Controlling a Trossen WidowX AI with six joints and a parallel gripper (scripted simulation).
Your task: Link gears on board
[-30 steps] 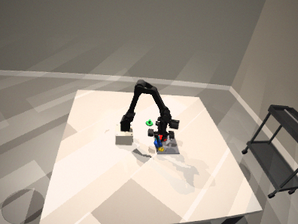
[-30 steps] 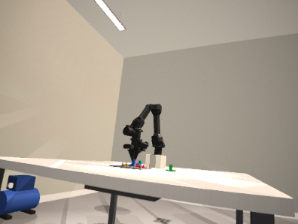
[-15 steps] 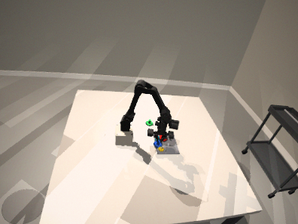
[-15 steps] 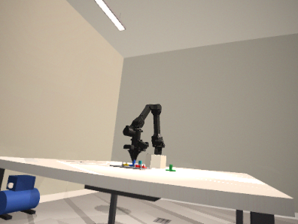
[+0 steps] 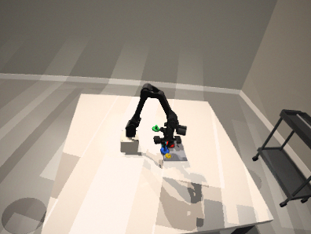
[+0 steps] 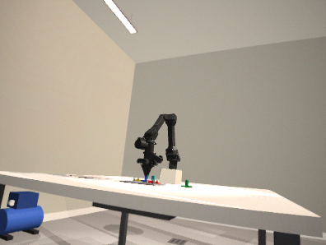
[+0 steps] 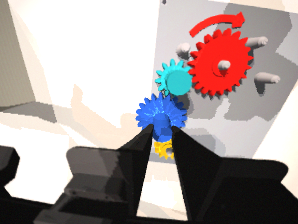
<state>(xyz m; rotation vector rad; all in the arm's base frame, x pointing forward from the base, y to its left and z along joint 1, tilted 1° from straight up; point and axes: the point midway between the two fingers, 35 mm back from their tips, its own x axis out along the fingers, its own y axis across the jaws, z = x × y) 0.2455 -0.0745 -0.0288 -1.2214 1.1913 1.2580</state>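
The blue gear lies 1 cm below my gripper tip. The rest, counted from my gripper tip: yellow gear 5 cm to the right, 2 cm below, 2 cm ahead; cyan gear 5 cm to the left, 2 cm below, 1 cm ahead; red gear 7 cm to the left, 5 cm ahead, 2 cm below.
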